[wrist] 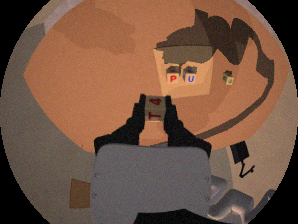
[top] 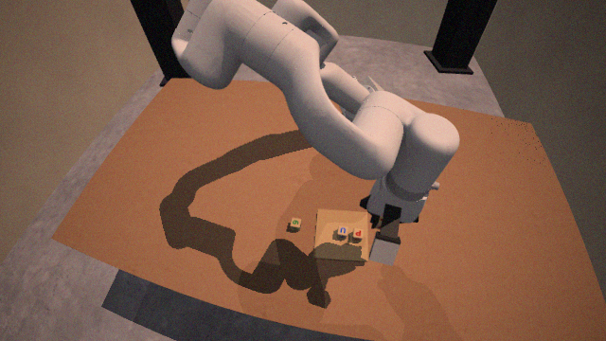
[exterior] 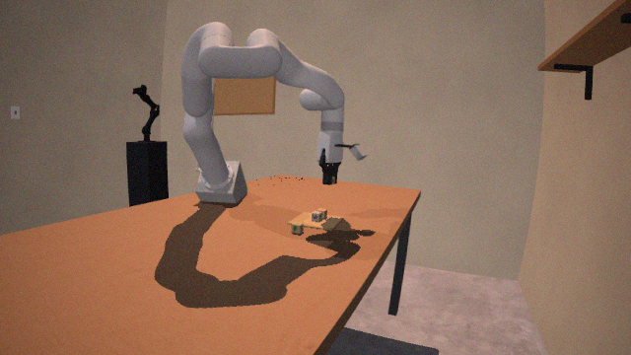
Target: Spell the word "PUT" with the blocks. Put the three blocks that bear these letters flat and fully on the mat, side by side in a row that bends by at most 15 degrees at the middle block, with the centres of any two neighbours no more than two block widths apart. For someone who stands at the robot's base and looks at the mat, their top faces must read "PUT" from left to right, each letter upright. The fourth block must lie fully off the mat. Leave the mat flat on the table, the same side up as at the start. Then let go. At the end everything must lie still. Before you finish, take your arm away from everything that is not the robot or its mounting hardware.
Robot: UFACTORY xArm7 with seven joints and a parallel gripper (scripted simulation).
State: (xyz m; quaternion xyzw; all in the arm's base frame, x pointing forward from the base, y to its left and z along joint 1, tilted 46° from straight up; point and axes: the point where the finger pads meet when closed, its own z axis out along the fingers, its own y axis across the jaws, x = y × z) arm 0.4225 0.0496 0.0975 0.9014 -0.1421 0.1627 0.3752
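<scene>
Right now my hand is 130 mm above the tan mat, 80 mm to the left of it and 30 mm past it. Round my hand: T block (10 mm below); P block (110 mm below, 40 mm to the right, 20 mm behind).
</scene>
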